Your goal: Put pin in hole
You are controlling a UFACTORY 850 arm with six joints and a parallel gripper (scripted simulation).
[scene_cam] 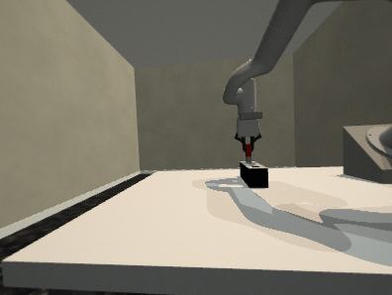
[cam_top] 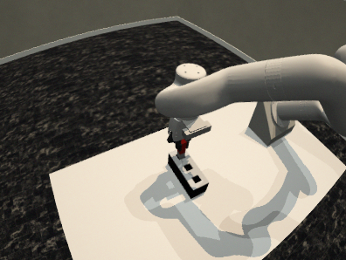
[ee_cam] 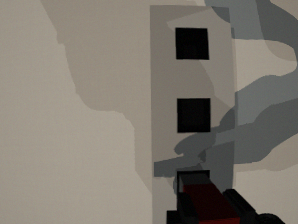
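Right now the pin is 10 mm below my hand. From my hand the other things lie so: black block (10 mm ahead, 60 mm to the left, 110 mm below).
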